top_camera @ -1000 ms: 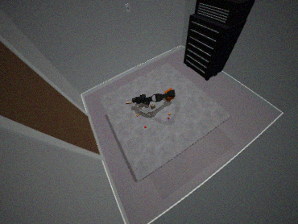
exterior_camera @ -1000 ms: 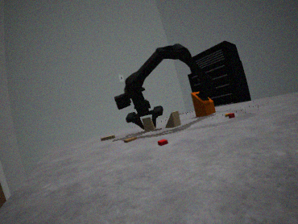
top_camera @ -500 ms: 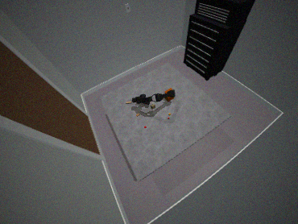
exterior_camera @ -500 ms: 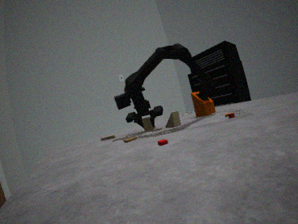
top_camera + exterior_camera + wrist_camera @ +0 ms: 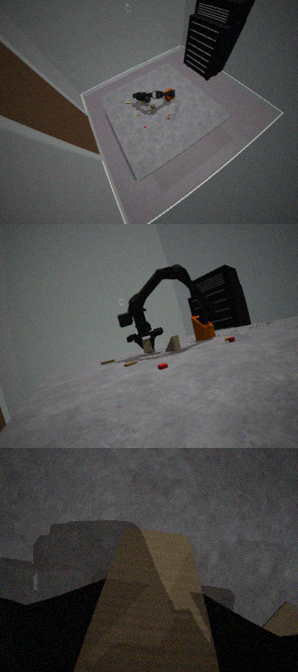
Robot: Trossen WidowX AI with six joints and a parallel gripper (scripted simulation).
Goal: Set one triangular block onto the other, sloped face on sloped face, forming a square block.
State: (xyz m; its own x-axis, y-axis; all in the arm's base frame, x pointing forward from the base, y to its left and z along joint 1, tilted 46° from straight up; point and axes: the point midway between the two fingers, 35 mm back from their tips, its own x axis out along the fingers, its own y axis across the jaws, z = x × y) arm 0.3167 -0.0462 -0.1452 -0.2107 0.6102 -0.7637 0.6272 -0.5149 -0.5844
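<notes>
Now: the triangular block 10 mm to the left of my gripper tip, 10 mm ahead of it and 10 mm above it. Also, from my gripper tip: small red brick: 330 mm to the left, 180 mm ahead, 10 mm below; thin orange-tan piece: 180 mm ahead, 120 mm to the left, 20 mm below.
</notes>
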